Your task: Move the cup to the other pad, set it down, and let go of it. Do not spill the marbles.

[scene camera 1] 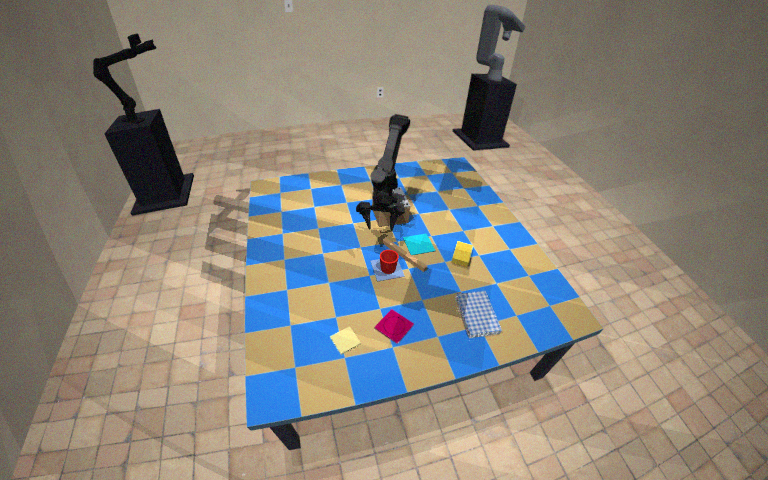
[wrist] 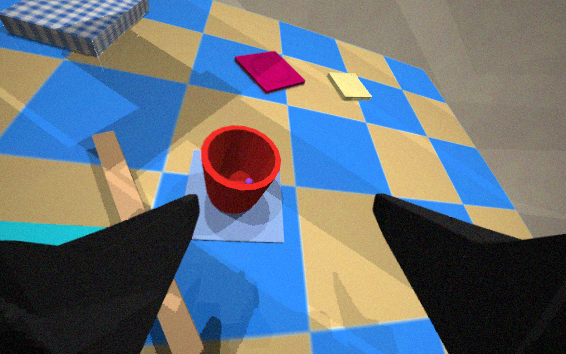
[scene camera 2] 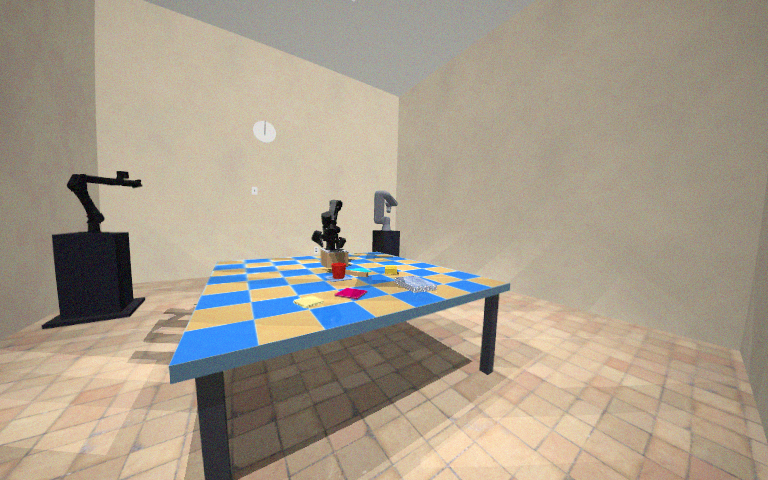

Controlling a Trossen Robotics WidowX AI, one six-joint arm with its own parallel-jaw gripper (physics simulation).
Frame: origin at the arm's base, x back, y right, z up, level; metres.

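Seen in the pictures: gripper, fingertip midpoint: (scene camera 1: 380, 230) (wrist: 287, 202) (scene camera 2: 330, 249); arm's base at its link origin: (scene camera 2: 330, 249).
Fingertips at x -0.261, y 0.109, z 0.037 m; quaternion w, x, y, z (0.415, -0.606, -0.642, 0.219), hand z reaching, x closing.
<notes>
Offsets run from my fingertips to a thing's top centre. "*": to the spot under its first point.
A red cup @(dz -0.069, dx -0.080, dy -0.011 m) (scene camera 1: 388, 261) (scene camera 2: 338, 270) (wrist: 240, 195) stands upright on a pale blue-grey pad @(dz -0.140, dx -0.077, dy -0.008 m) (scene camera 1: 391, 276) (wrist: 272, 236). A purple marble @(dz -0.123, dx -0.086, dy +0.005 m) (wrist: 248, 181) shows at its bottom; the rest of the inside is partly hidden by the wall. A flat magenta square @(* dz -0.136, dx -0.345, dy +0.058 m) (scene camera 1: 393, 326) (scene camera 2: 351, 293) (wrist: 270, 71) with a faint circle lies nearer the table's front. A flat cyan square @(* dz -0.140, dx +0.021, dy -0.190 m) (scene camera 1: 419, 243) (wrist: 45, 233) lies behind the cup, to its right in scene camera 1. My gripper (scene camera 1: 379, 228) (wrist: 287, 202) is open and empty, above the table and behind the cup, apart from it.
A wooden stick @(dz -0.121, dx -0.029, dy -0.098 m) (scene camera 1: 410, 255) (wrist: 120, 185) lies close beside the cup's pad. A yellow block @(dz -0.114, dx -0.098, dy -0.339 m) (scene camera 1: 462, 252) (scene camera 2: 391, 270), a checkered cloth @(dz -0.118, dx -0.389, dy -0.254 m) (scene camera 1: 479, 314) (scene camera 2: 416, 284) (wrist: 75, 20) and a pale yellow notepad @(dz -0.132, dx -0.350, dy +0.231 m) (scene camera 1: 345, 340) (scene camera 2: 308, 301) (wrist: 350, 86) also lie on the table.
</notes>
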